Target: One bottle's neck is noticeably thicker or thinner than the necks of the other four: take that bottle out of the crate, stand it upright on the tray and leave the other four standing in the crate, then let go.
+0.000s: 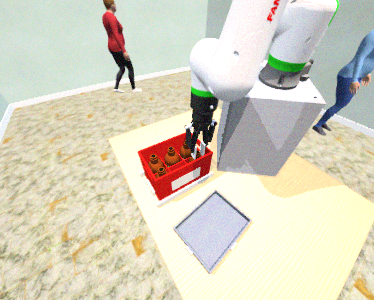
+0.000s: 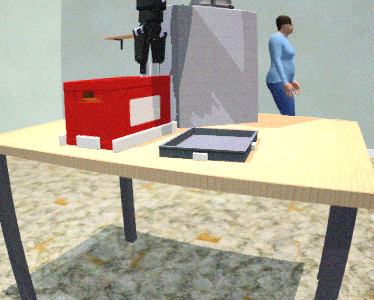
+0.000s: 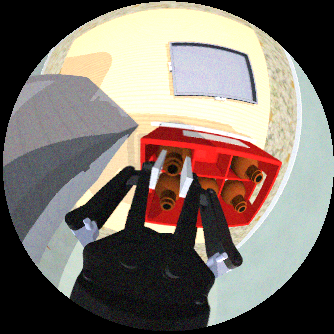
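Where they show: gripper, between the fingertips: (image 1: 197, 155) (image 3: 173, 160); arm's base, origin of its link: (image 1: 277, 79) (image 2: 208, 7).
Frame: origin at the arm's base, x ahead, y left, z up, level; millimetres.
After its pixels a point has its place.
The red crate (image 1: 159, 187) @(y 75, x 538, z -314 mm) (image 2: 100, 120) @(y 27, x 555, z -365 mm) (image 3: 162, 217) @(y -137, x 347, z -279 mm) stands on the table with five brown bottles in it. My gripper (image 1: 198, 151) @(y -1, x 335, z -292 mm) (image 2: 149, 72) (image 3: 173, 160) @(y -1, x 335, z -292 mm) points down at the crate and is shut on the neck of the corner bottle (image 3: 173, 165) @(y -2, x 335, z -275 mm) on the tray side, nearest the pedestal. That bottle is in its compartment; the pads partly hide it. The bottle behind it (image 1: 185, 151) @(y -73, x 363, z -319 mm) (image 3: 167, 195) @(y -77, x 343, z -290 mm), the middle bottle (image 1: 172, 156) @(y -60, x 435, z -311 mm) (image 3: 209, 186) @(y -50, x 431, z -320 mm) and two far-end bottles (image 1: 154, 164) @(y -46, x 525, z -312 mm) (image 3: 245, 169) @(y 18, x 493, z -311 mm) stand in the crate. The grey tray (image 1: 212, 232) @(y 275, x 400, z -433 mm) (image 2: 210, 142) @(y 230, x 365, z -433 mm) (image 3: 212, 72) @(y 234, x 379, z -433 mm) holds no bottle.
The grey pedestal (image 1: 260, 132) @(y 91, x 103, z -166 mm) (image 2: 217, 70) @(y 93, x 99, z -249 mm) (image 3: 55, 130) @(y 45, x 176, z -188 mm) stands beside the crate's near end. White strips (image 1: 185, 189) @(y 68, x 424, z -414 mm) (image 2: 145, 136) @(y 70, x 435, z -422 mm) lie along the crate's base. White clips (image 2: 200, 156) @(y 297, x 512, z -428 mm) sit at the tray's edges. Two people (image 1: 116, 40) (image 1: 357, 70) stand beyond the table.
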